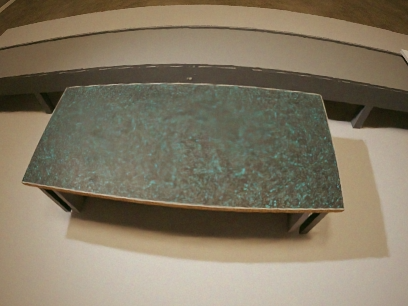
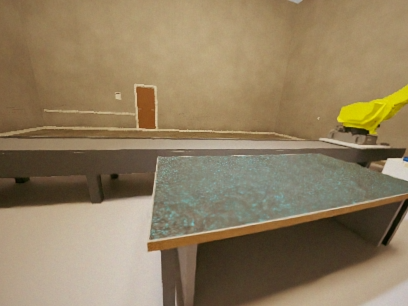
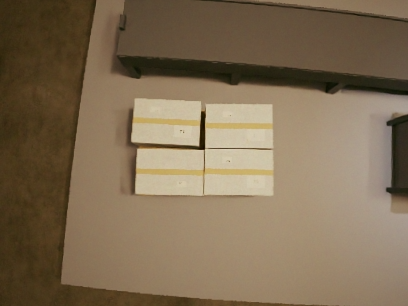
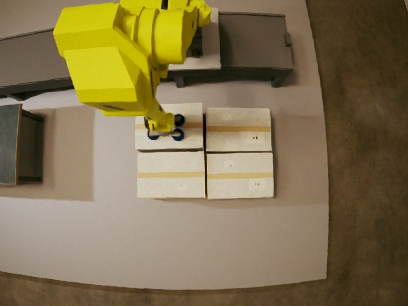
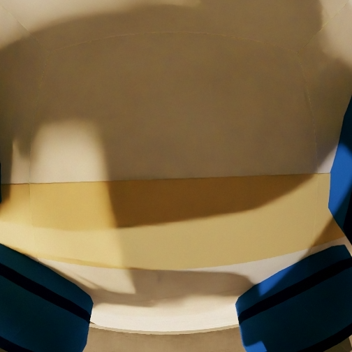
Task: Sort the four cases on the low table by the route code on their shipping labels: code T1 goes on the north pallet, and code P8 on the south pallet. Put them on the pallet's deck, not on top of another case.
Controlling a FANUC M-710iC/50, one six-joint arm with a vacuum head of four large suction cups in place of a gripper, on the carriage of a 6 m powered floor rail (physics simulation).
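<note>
My vacuum head (image 4: pixel 165 127) (image 5: pixel 170 240) is over the south pallet, its blue cups against the top of a white case (image 4: pixel 194 143) (image 5: pixel 200 100) with a yellow tape band. I take the cups as gripping it. This case sits at the upper left of the south group, level with its neighbours, close to the upper right case (image 4: pixel 237 117) and the lower left case (image 4: pixel 170 162). A lower right case (image 4: pixel 240 165) completes the group. Both pallet decks are hidden under cases. No case shows on the low table (image 1: pixel 175 145) (image 2: pixel 250 190).
On the north pallet stand an upper left case (image 3: pixel 167 110) with a T1-like label, an upper right case (image 3: pixel 240 112), a lower left case (image 3: pixel 167 160) and a lower right case (image 3: pixel 240 185). The rail (image 1: pixel 200 47) (image 3: pixel 250 30) (image 4: pixel 255 45) runs behind. The yellow arm (image 4: pixel 100 70) hides part of the scene.
</note>
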